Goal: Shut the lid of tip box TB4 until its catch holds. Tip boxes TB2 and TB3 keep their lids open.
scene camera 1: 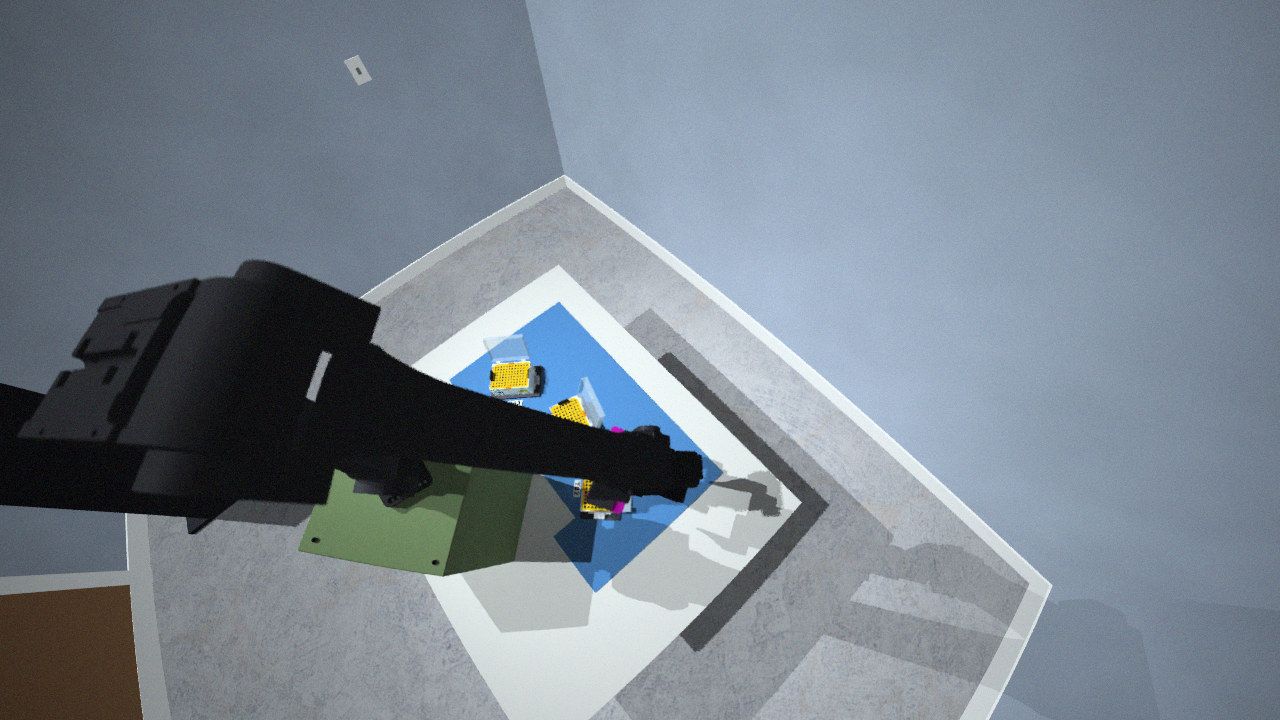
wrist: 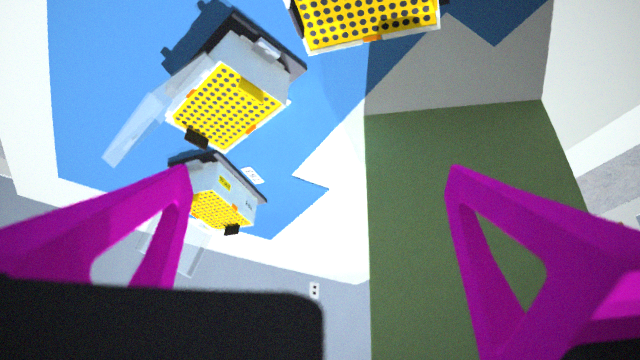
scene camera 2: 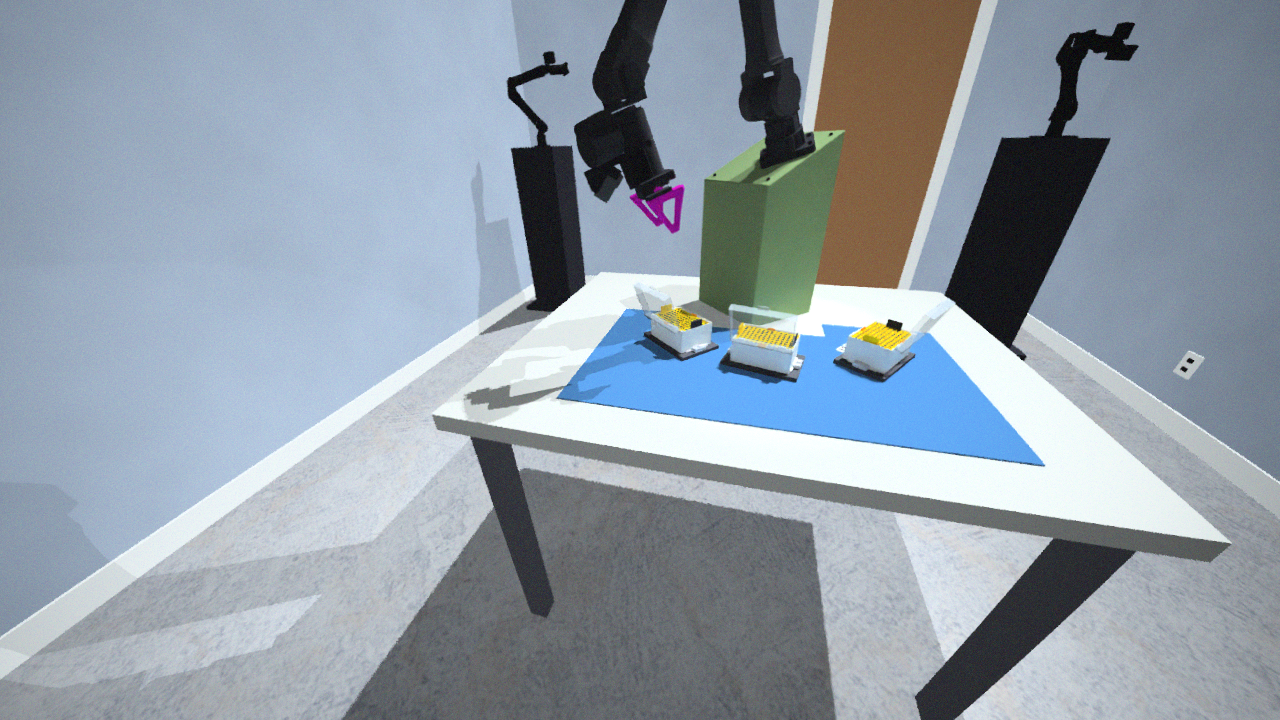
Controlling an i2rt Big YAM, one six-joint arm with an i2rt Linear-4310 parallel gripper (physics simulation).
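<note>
The middle box, which I take for TB4, has yellow tip racks and a clear lid standing open. Its tag is not readable. TB3 has its lid open. TB2 has its lid open; the arm partly hides this box in scene camera 1, and the wrist view cuts it off. My magenta gripper is open and empty, high above the table, apart from all lids.
The boxes sit on dark bases on a blue mat on the white table. A green pedestal carries the arm at the table's edge. Two dark stands with arms stand behind.
</note>
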